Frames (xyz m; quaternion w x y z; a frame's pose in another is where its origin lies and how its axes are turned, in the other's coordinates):
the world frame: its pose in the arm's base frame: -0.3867 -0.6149 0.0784 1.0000 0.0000 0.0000 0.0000
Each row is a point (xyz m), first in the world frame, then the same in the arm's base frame.
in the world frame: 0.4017 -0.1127 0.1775
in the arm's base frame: 0.0150 -0.7276 0.2559
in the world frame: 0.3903 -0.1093 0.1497
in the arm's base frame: 0.0036 -0.7242 0.2281
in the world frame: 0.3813 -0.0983 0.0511
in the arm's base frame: -0.0054 -0.7132 0.1295
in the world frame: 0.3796 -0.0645 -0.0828
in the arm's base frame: -0.0071 -0.6794 -0.0044
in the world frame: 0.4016 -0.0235 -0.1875
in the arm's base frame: 0.0149 -0.6384 -0.1091
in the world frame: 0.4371 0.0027 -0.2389
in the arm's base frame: 0.0504 -0.6122 -0.1605
